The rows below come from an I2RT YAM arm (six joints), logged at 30 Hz.
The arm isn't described. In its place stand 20 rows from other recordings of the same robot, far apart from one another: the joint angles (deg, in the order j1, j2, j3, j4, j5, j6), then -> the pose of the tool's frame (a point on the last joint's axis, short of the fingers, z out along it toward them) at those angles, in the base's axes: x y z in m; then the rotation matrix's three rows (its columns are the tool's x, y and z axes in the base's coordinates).
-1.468, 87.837, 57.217, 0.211, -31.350, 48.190 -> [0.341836 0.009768 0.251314], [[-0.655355 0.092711 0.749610], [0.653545 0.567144 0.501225], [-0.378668 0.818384 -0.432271]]
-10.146, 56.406, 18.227, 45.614, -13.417, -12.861 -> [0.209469 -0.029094 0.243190], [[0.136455 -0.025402 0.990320], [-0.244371 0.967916 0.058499], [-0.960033 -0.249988 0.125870]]
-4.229, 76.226, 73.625, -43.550, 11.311, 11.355 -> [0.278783 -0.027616 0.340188], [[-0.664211 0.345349 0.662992], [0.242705 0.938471 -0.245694], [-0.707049 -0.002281 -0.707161]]
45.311, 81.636, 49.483, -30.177, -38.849, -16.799 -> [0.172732 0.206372 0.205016], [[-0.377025 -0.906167 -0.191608], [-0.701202 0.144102 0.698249], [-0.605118 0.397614 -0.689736]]
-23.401, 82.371, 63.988, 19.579, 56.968, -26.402 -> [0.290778 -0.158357 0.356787], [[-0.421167 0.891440 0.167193], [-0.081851 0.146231 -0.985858], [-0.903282 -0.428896 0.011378]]
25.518, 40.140, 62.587, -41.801, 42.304, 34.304 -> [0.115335 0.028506 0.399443], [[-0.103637 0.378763 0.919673], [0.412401 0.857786 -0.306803], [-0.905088 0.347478 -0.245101]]
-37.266, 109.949, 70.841, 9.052, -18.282, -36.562 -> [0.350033 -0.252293 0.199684], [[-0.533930 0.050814 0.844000], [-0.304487 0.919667 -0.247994], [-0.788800 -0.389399 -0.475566]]
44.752, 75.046, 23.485, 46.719, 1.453, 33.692 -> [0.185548 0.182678 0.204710], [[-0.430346 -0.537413 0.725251], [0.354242 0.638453 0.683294], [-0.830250 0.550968 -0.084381]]
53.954, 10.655, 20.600, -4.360, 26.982, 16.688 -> [0.069978 0.068705 0.274013], [[-0.075751 -0.452112 0.888739], [0.330800 0.829428 0.450135], [-0.940656 0.328093 0.086729]]
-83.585, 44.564, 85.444, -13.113, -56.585, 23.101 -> [0.036312 -0.057004 0.548070], [[0.230216 0.407042 0.883921], [-0.113724 0.913349 -0.390974], [-0.966472 -0.010514 0.256558]]
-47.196, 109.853, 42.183, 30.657, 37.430, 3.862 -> [0.215088 -0.264084 0.096415], [[-0.346671 0.937866 -0.015070], [0.453031 0.153346 -0.878207], [-0.821330 -0.311276 -0.478043]]
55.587, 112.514, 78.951, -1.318, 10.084, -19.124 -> [0.258257 0.365963 0.209566], [[-0.065853 -0.796603 0.600906], [-0.666864 0.483109 0.567361], [-0.742264 -0.363360 -0.563040]]
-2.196, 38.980, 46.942, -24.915, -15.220, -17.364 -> [0.152990 0.003486 0.341335], [[-0.214240 -0.291166 0.932375], [-0.279970 0.932793 0.226966], [-0.935798 -0.212411 -0.281360]]
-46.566, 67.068, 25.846, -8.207, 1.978, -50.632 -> [0.145014 -0.154953 0.157082], [[-0.904244 0.066385 0.421824], [-0.168716 0.851925 -0.495740], [-0.392273 -0.519439 -0.759148]]
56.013, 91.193, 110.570, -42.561, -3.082, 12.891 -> [0.187028 0.280840 0.472204], [[-0.405406 -0.784931 0.468539], [-0.202813 0.577006 0.791158], [-0.891355 0.225714 -0.393116]]
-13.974, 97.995, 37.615, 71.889, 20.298, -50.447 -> [0.322295 -0.092928 0.213033], [[-0.305675 0.503567 0.808074], [-0.669144 0.490151 -0.558568], [-0.677355 -0.711458 0.187132]]
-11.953, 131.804, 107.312, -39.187, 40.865, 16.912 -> [0.473138 -0.123971 0.172868], [[-0.710840 0.676485 0.192545], [0.375356 0.596372 -0.709541], [-0.594823 -0.432098 -0.677848]]
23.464, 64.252, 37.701, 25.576, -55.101, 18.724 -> [0.213710 0.124594 0.293843], [[-0.329386 -0.923163 0.198180], [0.057241 0.189983 0.980117], [-0.942459 0.334181 -0.009735]]
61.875, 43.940, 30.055, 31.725, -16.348, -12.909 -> [0.078418 0.167967 0.329281], [[0.358042 -0.915726 0.182353], [0.215093 0.270939 0.938257], [-0.908593 -0.296713 0.293974]]
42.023, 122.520, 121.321, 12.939, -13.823, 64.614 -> [0.376458 0.350688 0.413057], [[-0.679469 -0.489741 0.546329], [0.568626 0.119066 0.813933], [-0.463666 0.863700 0.197578]]
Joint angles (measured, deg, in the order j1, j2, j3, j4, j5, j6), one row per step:
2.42, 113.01, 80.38, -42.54, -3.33, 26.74
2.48, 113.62, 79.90, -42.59, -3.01, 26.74
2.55, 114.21, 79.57, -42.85, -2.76, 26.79
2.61, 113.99, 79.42, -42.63, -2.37, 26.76
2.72, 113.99, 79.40, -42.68, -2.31, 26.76
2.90, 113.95, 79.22, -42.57, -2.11, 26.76
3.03, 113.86, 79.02, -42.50, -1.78, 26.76
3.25, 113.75, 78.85, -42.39, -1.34, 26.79
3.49, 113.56, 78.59, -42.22, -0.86, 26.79
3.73, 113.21, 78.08, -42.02, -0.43, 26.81
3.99, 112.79, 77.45, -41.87, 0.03, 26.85
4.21, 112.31, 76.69, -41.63, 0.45, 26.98
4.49, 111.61, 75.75, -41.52, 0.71, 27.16
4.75, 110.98, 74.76, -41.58, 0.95, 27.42
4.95, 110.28, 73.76, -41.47, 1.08, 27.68
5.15, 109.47, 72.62, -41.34, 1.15, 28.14
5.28, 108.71, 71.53, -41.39, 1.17, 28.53
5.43, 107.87, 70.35, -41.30, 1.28, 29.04
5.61, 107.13, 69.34, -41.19, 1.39, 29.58
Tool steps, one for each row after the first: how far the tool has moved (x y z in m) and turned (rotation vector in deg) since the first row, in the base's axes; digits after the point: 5 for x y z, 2 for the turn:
-0.00113, 0.00016, -0.00619, -0.36, 1.13, -0.02
-0.00227, 0.00043, -0.01160, -0.64, 2.30, -0.05
-0.00255, 0.00058, -0.01079, -1.02, 1.99, -0.06
-0.00275, 0.00128, -0.01090, -1.08, 2.05, 0.04
-0.00325, 0.00235, -0.01142, -1.28, 2.07, 0.17
-0.00391, 0.00299, -0.01173, -1.60, 2.10, 0.22
-0.00445, 0.00417, -0.01176, -2.02, 2.02, 0.31
-0.00525, 0.00544, -0.01166, -2.49, 1.90, 0.43
-0.00699, 0.00667, -0.01166, -2.90, 1.83, 0.55
-0.00932, 0.00797, -0.01179, -3.35, 1.86, 0.66
-0.01197, 0.00898, -0.01210, -3.73, 1.87, 0.66
-0.01572, 0.01038, -0.01193, -3.95, 1.98, 0.70
-0.01991, 0.01159, -0.01251, -4.16, 2.39, 0.67
-0.02388, 0.01246, -0.01267, -4.25, 2.57, 0.59
-0.02842, 0.01329, -0.01282, -4.23, 2.77, 0.33
-0.03307, 0.01368, -0.01315, -4.20, 3.16, 0.09
-0.03787, 0.01409, -0.01340, -4.22, 3.41, -0.27
-0.04198, 0.01474, -0.01352, -4.22, 3.57, -0.64

